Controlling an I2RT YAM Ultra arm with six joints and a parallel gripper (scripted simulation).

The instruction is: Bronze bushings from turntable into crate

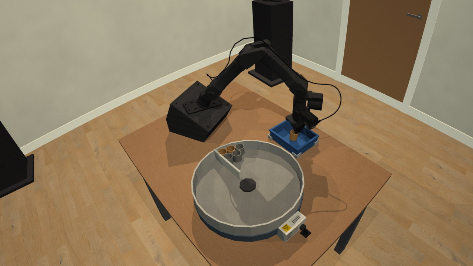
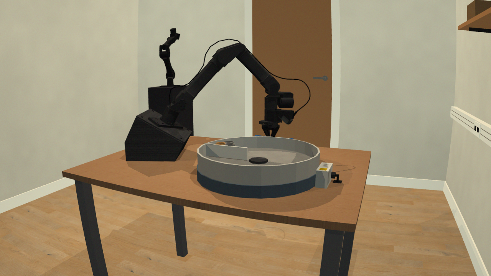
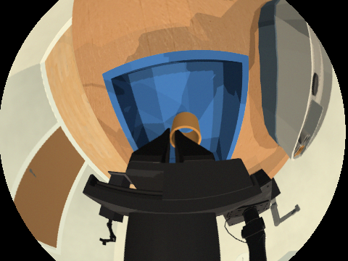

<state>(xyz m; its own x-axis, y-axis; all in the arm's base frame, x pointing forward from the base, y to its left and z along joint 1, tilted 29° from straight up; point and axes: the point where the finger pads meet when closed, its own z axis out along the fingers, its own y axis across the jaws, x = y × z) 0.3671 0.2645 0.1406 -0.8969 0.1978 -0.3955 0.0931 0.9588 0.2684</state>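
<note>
The blue crate is 2 cm to the right of my hand and 2 cm below it. The rest, counted from my hand: grey turntable (12 cm ahead, 37 cm to the right, 1 cm above).
</note>
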